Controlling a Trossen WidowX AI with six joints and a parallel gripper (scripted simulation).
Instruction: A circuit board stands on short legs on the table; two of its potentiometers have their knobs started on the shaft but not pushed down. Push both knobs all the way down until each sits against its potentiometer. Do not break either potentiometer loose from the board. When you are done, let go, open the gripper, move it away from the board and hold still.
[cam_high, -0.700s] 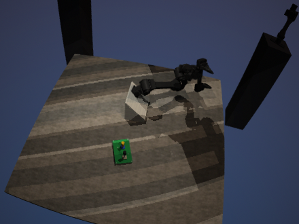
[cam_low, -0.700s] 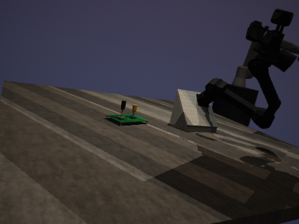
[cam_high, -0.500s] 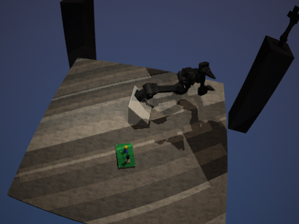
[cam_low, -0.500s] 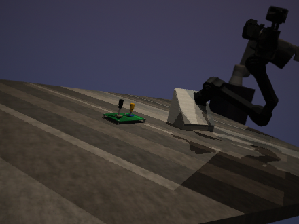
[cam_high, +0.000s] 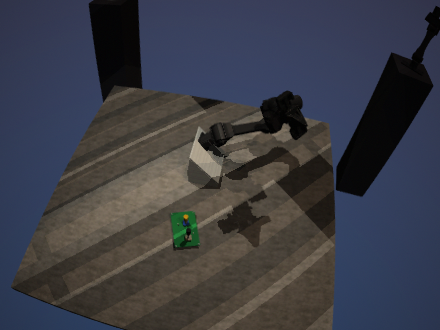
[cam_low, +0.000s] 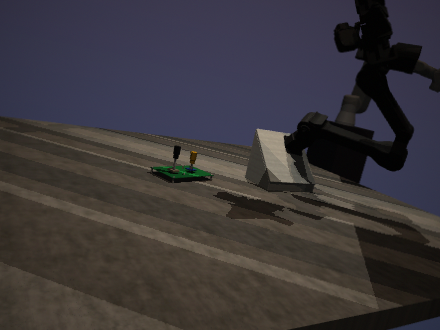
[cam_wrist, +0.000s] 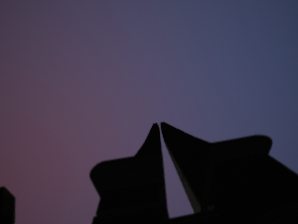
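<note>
The yellow knob is 44 cm below my gripper tip, 34 cm to the right of it and 20 cm ahead of it. Also, from my gripper tip: black knob 43 cm below, 31 cm to the right, 26 cm ahead.
</note>
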